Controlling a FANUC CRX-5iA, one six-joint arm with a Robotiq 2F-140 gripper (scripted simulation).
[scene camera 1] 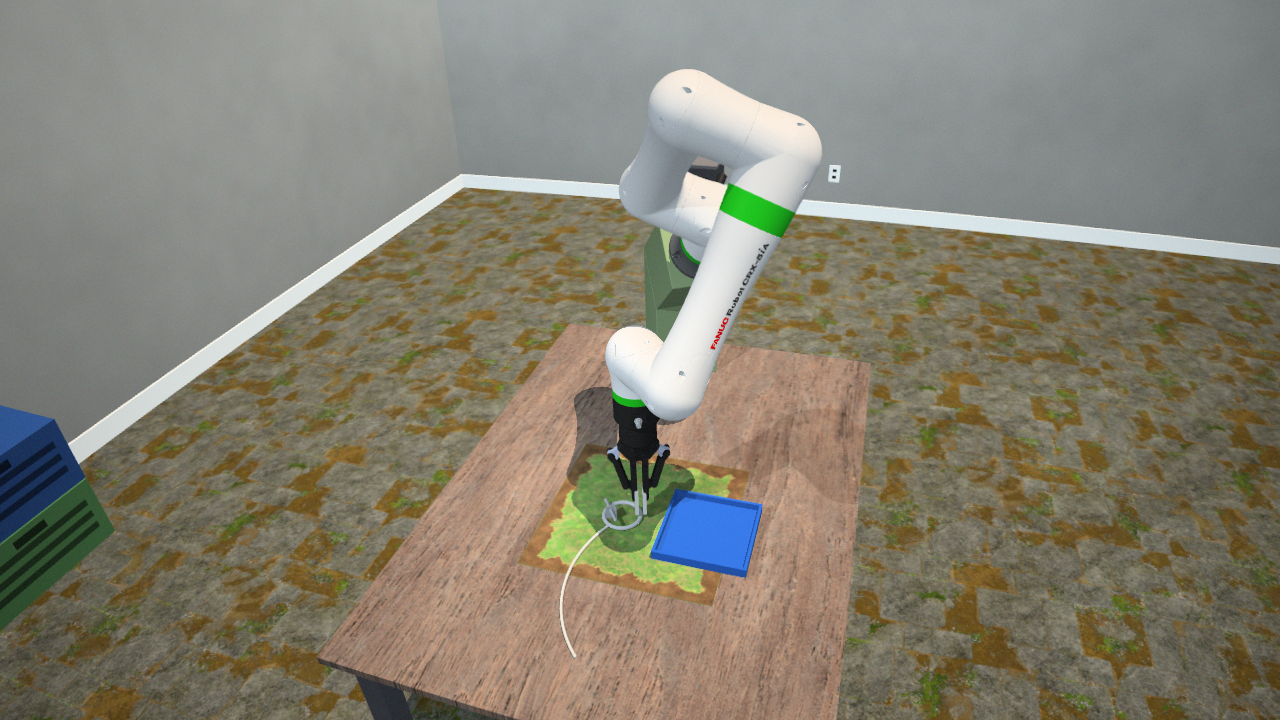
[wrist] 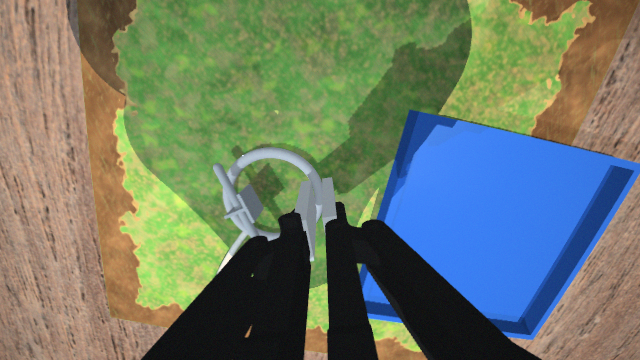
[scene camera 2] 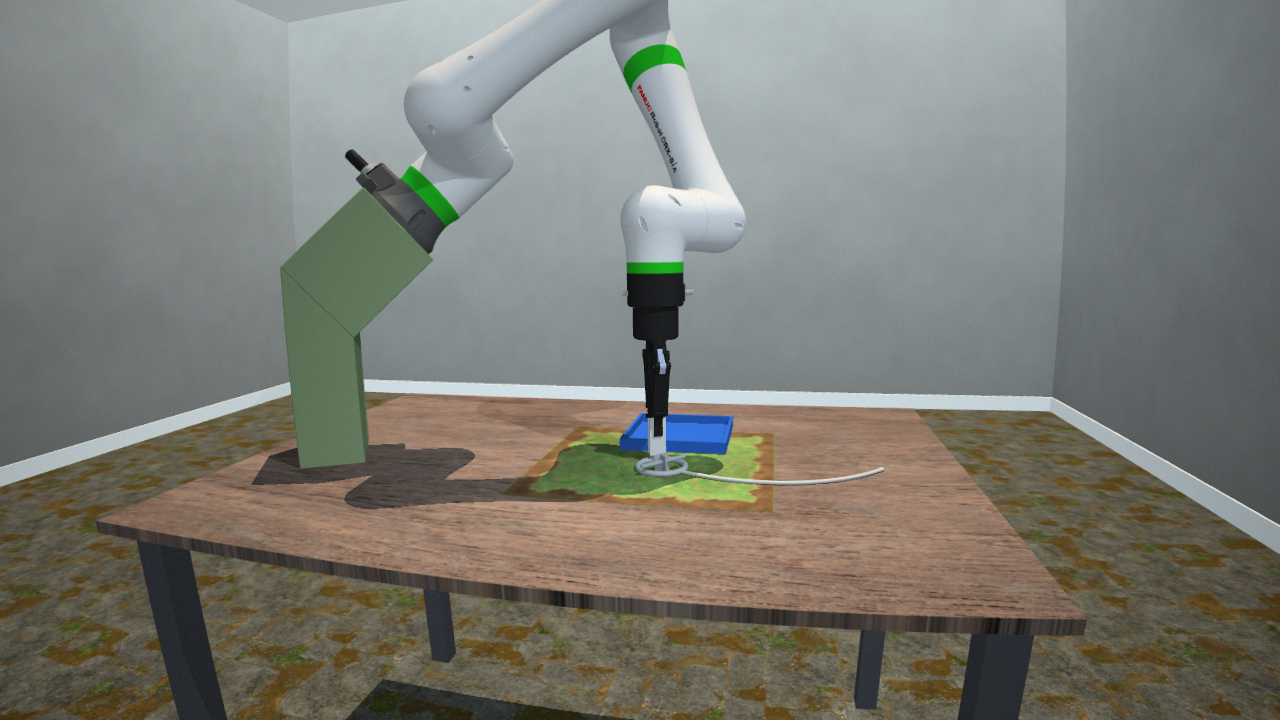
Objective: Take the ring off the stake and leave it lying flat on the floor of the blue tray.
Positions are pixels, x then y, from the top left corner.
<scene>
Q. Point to a blue tray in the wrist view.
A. At 508,220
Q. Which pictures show the blue tray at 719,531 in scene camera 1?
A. Scene camera 1, the wrist view and scene camera 2: all of them.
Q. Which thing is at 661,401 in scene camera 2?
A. My gripper.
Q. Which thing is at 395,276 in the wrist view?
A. My gripper.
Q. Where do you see a grey stake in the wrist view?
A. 247,205
</scene>
